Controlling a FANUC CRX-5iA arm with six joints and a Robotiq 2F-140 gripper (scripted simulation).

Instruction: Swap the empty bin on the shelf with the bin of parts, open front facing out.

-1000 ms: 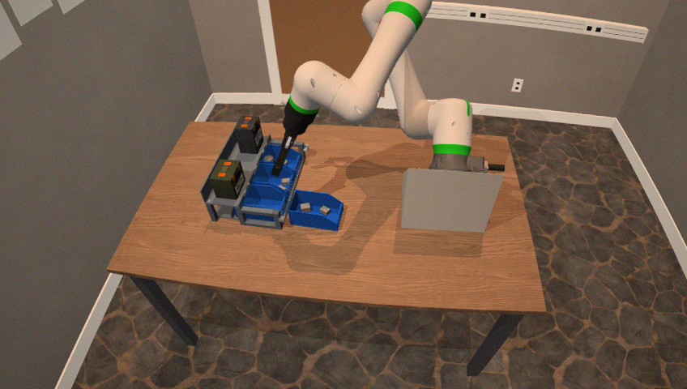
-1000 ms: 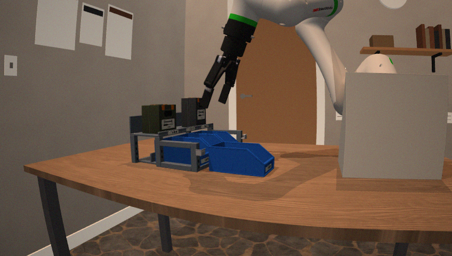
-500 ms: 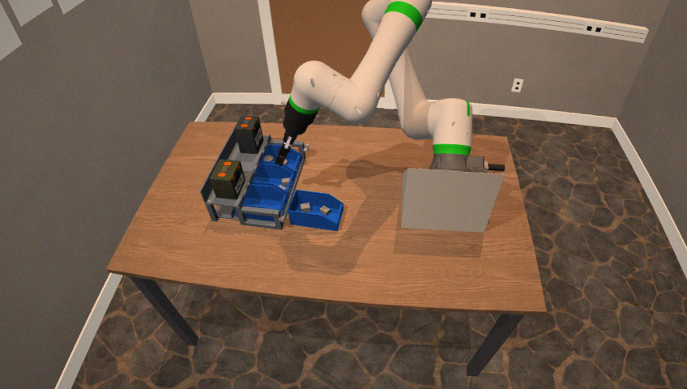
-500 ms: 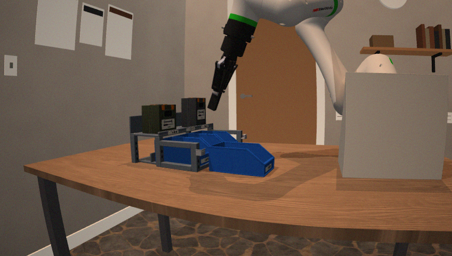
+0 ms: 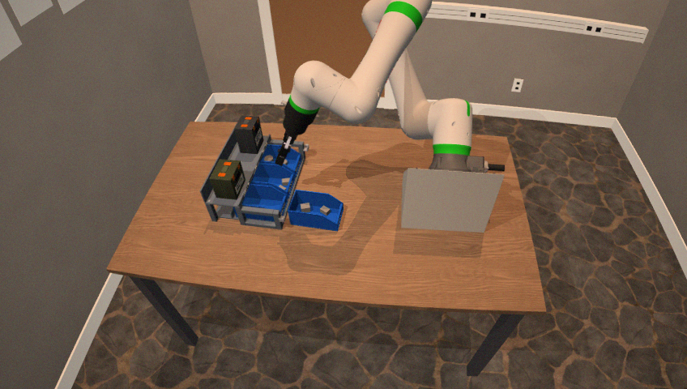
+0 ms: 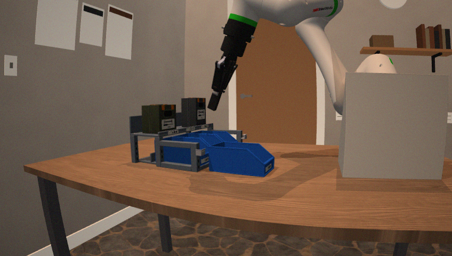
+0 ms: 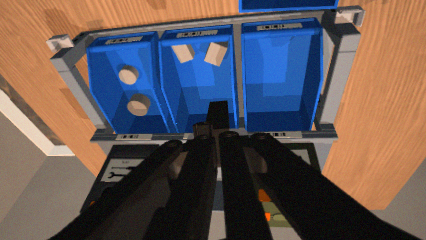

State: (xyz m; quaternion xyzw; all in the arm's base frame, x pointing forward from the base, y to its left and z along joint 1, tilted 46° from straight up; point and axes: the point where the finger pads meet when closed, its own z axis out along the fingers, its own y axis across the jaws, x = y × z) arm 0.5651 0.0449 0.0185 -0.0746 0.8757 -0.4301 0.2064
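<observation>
My gripper is now 20 cm above the tan part, 14 cm past it and 5 cm to the right of it. Also, from my hand: black box 18 cm ahead, 17 cm to the right, 5 cm below; then grey shelf 14 cm below, 11 cm ahead, 5 cm to the right.
</observation>
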